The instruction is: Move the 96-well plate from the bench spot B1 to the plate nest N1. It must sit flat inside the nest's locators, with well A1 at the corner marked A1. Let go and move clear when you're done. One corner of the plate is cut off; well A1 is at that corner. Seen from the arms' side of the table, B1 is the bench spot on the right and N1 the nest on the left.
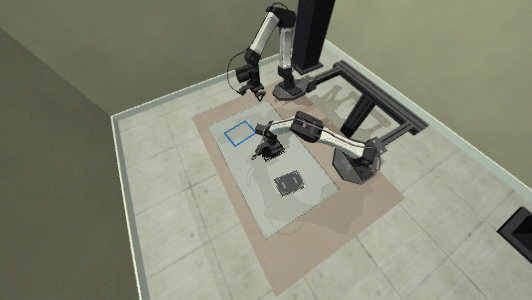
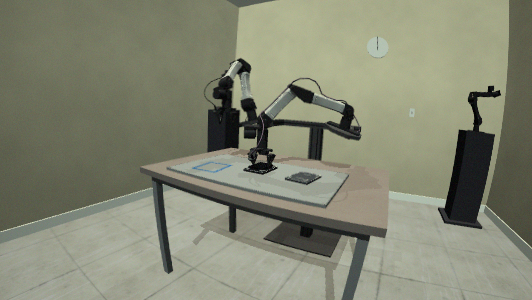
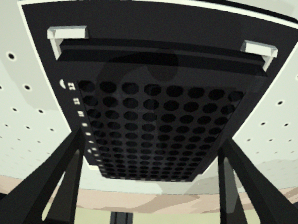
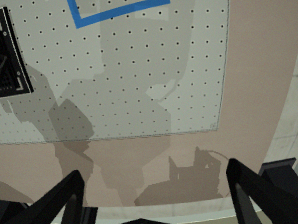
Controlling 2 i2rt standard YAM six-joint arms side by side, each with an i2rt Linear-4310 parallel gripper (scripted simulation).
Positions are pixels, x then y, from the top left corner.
Labels:
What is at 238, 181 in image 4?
My right gripper.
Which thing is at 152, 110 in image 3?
A black 96-well plate.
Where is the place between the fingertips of my left gripper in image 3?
153, 135

